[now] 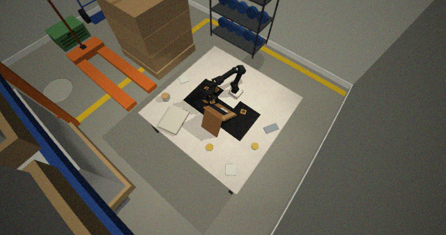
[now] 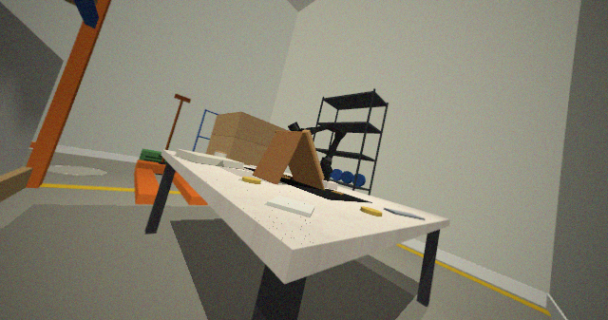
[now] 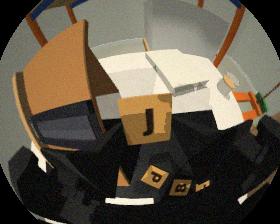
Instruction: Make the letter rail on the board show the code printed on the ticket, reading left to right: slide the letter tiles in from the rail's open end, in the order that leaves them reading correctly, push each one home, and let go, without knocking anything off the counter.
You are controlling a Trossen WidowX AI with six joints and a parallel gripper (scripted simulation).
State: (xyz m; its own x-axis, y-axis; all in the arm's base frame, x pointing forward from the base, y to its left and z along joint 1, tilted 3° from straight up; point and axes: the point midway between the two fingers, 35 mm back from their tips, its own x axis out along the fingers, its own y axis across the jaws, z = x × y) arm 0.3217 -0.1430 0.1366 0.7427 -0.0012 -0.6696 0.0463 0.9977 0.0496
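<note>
The white ticket is 180 mm to the left of my gripper tip, 80 mm below it and 60 mm behind it. The rest, counted from my gripper tip: black mat (160 mm below, 150 mm behind, 120 mm to the left); then grey card (680 mm to the left, 190 mm behind, 160 mm below).
</note>
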